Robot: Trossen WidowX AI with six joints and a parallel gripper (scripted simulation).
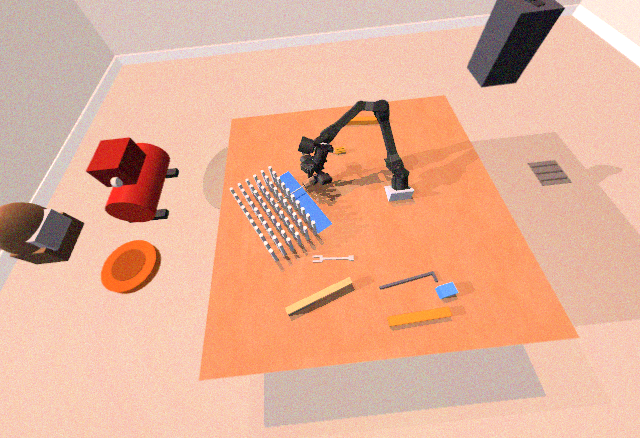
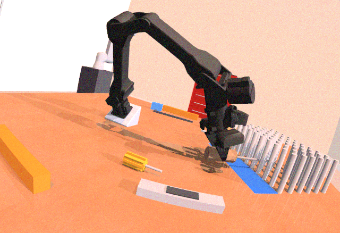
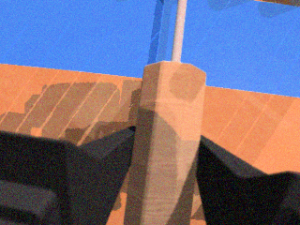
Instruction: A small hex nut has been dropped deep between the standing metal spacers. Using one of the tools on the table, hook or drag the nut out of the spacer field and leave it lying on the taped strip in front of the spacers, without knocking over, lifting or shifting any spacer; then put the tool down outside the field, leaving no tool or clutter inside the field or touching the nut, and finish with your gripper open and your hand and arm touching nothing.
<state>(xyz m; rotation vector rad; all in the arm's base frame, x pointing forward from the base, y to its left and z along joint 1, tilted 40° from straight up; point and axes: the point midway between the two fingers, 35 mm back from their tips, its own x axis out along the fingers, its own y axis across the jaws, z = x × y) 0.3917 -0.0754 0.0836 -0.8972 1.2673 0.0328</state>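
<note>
Now: the blue taped strip 50 mm ahead of my gripper tip, 80 mm to the left of it and 30 mm below it. Also, from my gripper tip: hex nut (210 mm ahead, 120 mm to the left, 20 mm below); wooden-handled tool (90 mm ahead, 50 mm to the left); yellow-handled screwdriver (160 mm behind, 190 mm to the right, 10 mm below).
</note>
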